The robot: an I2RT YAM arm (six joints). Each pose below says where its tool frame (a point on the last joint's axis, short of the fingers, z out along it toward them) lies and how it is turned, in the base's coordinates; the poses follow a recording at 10 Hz.
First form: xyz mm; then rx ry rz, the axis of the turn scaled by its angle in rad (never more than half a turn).
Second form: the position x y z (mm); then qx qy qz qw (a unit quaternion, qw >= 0). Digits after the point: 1 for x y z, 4 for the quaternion.
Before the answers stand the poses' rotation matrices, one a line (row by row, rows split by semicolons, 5 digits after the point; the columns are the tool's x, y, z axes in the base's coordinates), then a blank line. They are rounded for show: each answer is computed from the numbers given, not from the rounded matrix.
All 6 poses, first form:
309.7 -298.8 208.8 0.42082 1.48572 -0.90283
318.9 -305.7 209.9 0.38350 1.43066 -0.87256
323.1 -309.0 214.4 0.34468 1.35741 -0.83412
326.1 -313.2 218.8 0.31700 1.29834 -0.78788
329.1 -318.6 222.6 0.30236 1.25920 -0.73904
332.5 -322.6 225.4 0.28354 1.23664 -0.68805
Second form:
-0.14890 0.73045 0.66654; -0.25514 0.62285 -0.73957; -0.95537 -0.28018 0.09362
-0.09062 0.71509 0.69313; -0.28892 0.64719 -0.70546; -0.95306 -0.26419 0.14796
-0.01188 0.69732 0.71666; -0.32430 0.67528 -0.66244; -0.94588 -0.24028 0.21812
0.06031 0.67543 0.73495; -0.34006 0.70615 -0.62105; -0.93847 -0.21248 0.27227
0.11752 0.65169 0.74933; -0.33647 0.73605 -0.58738; -0.93433 -0.18310 0.30578
0.16085 0.61977 0.76812; -0.32593 0.76795 -0.55138; -0.93161 -0.16167 0.32553

309.7 -298.8 208.8 0.1835 0.6477 -0.3936 0.6260
318.9 -305.7 209.9 0.1690 0.6304 -0.3845 0.6528
323.1 -309.0 214.4 0.1539 0.6060 -0.3724 0.6858
326.1 -313.2 218.8 0.1431 0.5860 -0.3556 0.7139
329.1 -318.6 222.6 0.1376 0.5729 -0.3362 0.7347
332.5 -322.6 225.4 0.1298 0.5660 -0.3149 0.7507

